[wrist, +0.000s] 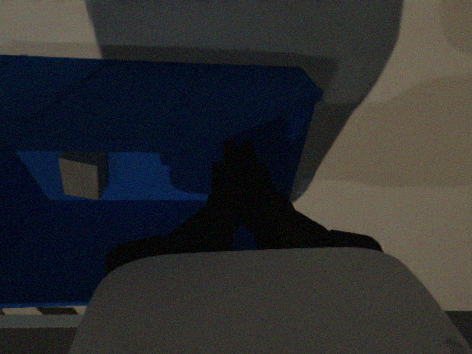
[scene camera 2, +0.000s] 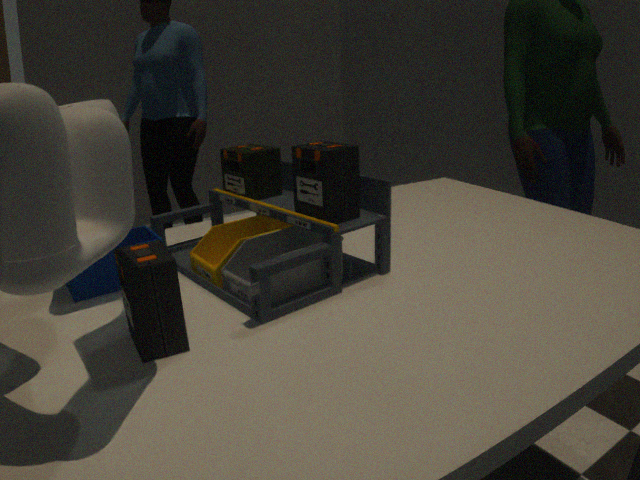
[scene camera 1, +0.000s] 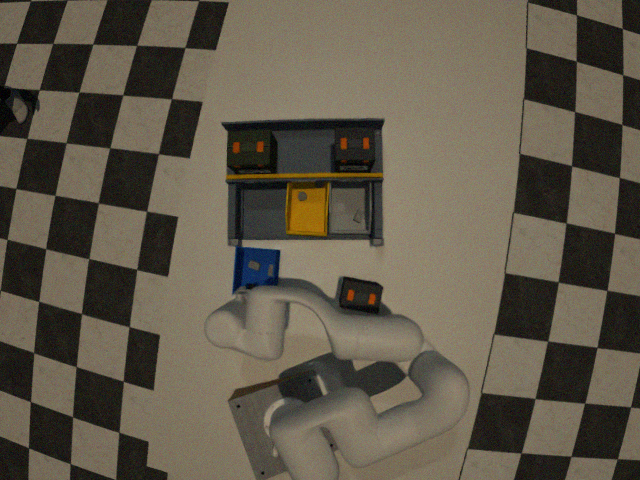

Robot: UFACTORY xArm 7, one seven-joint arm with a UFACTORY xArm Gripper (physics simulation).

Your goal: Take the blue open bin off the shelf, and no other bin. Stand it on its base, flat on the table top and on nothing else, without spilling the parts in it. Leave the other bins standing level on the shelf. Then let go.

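Places are measured from the arm's base along level axes (x ahead, y left, z up), in centimetres.
Where they show: gripper, fingertip midpoint: [wrist: 235, 161] [scene camera 2: 85, 281].
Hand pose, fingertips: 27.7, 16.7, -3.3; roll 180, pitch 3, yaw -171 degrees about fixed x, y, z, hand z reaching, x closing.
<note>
Each offset is from my fingertips to the top centre of the thing, as dx, dy, dz.
The blue open bin {+5.4, +0.9, +6.3} [scene camera 1: 261, 258] [scene camera 2: 100, 276] [wrist: 150, 110] is off the shelf [scene camera 1: 376, 211] [scene camera 2: 382, 248], in front of its left bay. It looks upright on the table top; whether its base is fully flat is hard to tell, as the arm and a black case hide part of it. Two small grey parts show inside it in scene camera 1; one grey part {+9.0, +3.1, +0.6} [wrist: 80, 177] shows in the wrist view. My gripper [scene camera 1: 250, 285] [wrist: 235, 161] is shut and empty, its dark fingertips reaching over the bin's inside near one end. The yellow bin {+28.6, -6.3, +6.9} [scene camera 1: 307, 214] [scene camera 2: 217, 242] and grey bin [scene camera 1: 343, 222] [scene camera 2: 240, 284] stand level on the shelf.
A black case {+10.0, -25.0, +11.9} [scene camera 1: 360, 295] [scene camera 2: 155, 304] stands on the table, right of the blue bin and close to the arm. Two dark cases {+34.9, +8.1, +18.6} [scene camera 1: 251, 149] {+40.9, -14.2, +21.0} [scene camera 1: 354, 149] stand on the shelf's upper rear board. A yellow rail {+33.5, -4.1, +10.0} [scene camera 1: 305, 176] runs in front of them.
</note>
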